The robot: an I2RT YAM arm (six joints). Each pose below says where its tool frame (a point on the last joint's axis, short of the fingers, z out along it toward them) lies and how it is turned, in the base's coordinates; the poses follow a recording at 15 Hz.
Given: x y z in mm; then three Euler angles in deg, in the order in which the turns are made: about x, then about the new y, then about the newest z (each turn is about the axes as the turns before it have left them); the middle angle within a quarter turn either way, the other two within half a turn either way.
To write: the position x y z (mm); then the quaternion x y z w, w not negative. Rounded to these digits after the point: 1 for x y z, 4 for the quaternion.
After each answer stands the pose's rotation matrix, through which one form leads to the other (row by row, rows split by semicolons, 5 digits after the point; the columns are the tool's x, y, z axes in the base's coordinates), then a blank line. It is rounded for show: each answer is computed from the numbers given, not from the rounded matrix.
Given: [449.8, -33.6, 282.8, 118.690, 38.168, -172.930]
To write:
[449.8, -33.6, 282.8, -0.1163, 0.8217, -0.4636, 0.3104]
-0.78022 0.09677 0.61797; -0.47889 0.54314 -0.68968; -0.40238 -0.83405 -0.37743

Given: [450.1, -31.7, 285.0, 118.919, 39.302, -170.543]
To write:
[450.1, -31.7, 285.0, -0.1034, 0.8224, -0.4530, 0.3281]
-0.76330 0.12714 0.63341; -0.46743 0.56810 -0.67733; -0.44595 -0.81308 -0.37420

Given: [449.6, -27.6, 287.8, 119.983, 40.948, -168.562]
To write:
[449.6, -27.6, 287.8, -0.0932, 0.8246, -0.4360, 0.3481]
-0.74030 0.14978 0.65537; -0.45729 0.60239 -0.65423; -0.49278 -0.78402 -0.37746

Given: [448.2, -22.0, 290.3, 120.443, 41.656, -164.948]
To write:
[448.2, -22.0, 290.3, -0.0688, 0.8274, -0.4198, 0.3668]
-0.72151 0.19403 0.66466; -0.42178 0.63811 -0.64414; -0.54911 -0.74510 -0.37857

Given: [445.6, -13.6, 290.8, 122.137, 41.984, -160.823]
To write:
[445.6, -13.6, 290.8, -0.0348, 0.8346, -0.3931, 0.3844]
-0.70208 0.24418 0.66892; -0.36026 0.68849 -0.62944; -0.61424 -0.68290 -0.39541

